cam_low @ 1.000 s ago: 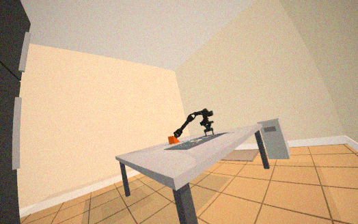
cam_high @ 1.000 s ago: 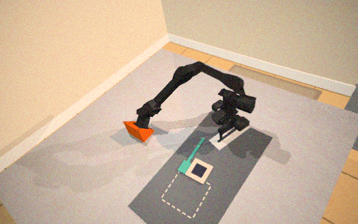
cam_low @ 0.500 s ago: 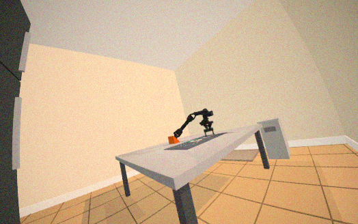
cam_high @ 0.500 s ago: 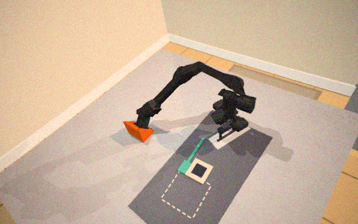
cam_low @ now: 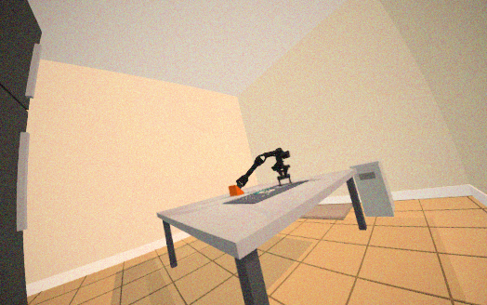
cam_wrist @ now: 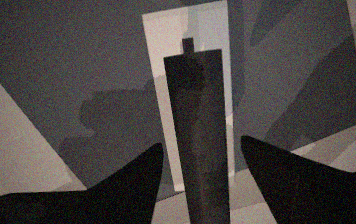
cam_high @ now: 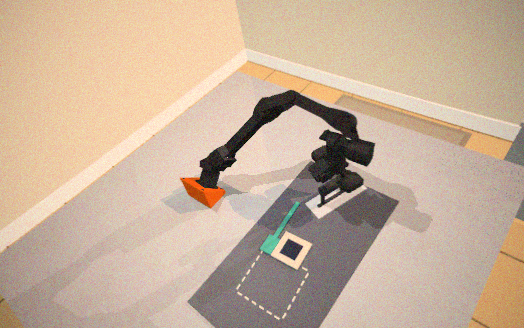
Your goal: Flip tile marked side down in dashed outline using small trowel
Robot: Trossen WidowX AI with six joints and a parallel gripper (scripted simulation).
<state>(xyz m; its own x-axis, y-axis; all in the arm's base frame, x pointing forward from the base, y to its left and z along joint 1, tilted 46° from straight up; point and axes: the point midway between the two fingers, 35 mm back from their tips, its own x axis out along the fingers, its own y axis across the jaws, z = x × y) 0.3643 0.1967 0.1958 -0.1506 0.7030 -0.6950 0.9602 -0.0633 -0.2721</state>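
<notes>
My gripper tip is 230 mm to the left of the dark mat, 80 mm above it and 40 mm short of it. Round my gripper tip: tan tile: 250 mm to the right, 60 mm below, 20 mm ahead; then teal trowel: 230 mm to the right, 60 mm below, 50 mm behind.
</notes>
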